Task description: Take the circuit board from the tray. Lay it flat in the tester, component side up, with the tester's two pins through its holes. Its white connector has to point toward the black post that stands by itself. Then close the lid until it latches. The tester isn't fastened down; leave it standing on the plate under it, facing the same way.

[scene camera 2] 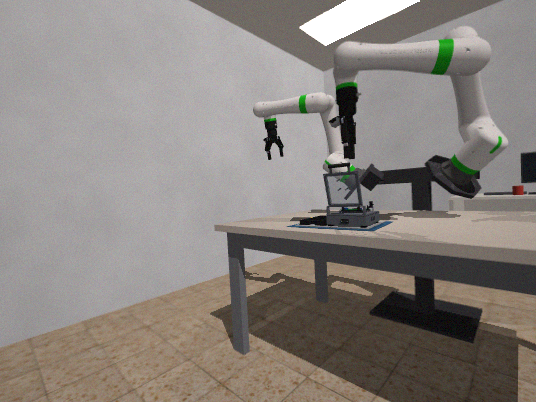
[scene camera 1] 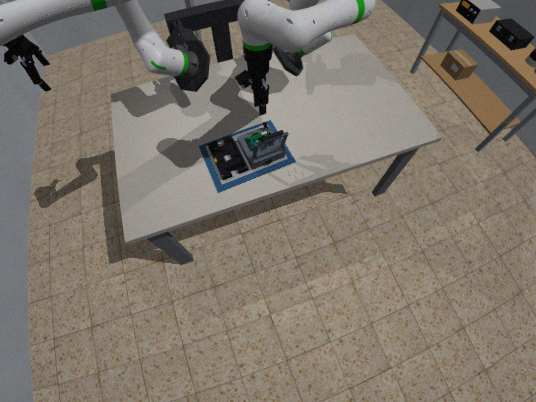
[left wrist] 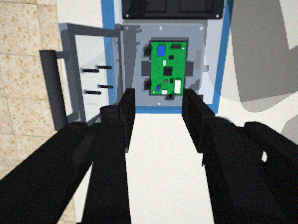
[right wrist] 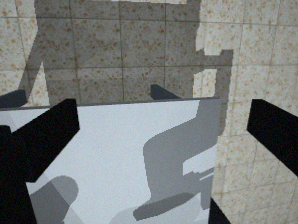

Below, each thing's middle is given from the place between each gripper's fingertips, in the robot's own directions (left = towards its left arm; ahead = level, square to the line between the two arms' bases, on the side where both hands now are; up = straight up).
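Labels:
Here is my left hand (scene camera 2: 349, 158), 150 mm above the clear lid (scene camera 2: 343, 189), 20 mm to the right of it and 90 mm short of it. From that same left hand, the black tray (scene camera 1: 237, 160) is 310 mm below and 170 mm to the right, while the green circuit board (left wrist: 167, 58) sits 260 mm below, 30 mm behind and 10 mm to the right.
My right gripper (scene camera 1: 47, 77) is 42 cm above the black tray, 32 cm short of it and 72 cm to the right of it. Measured from my right hand, the clear lid is 26 cm below, 41 cm ahead and 92 cm to the left, and the green circuit board is 37 cm below, 29 cm ahead and 89 cm to the left.

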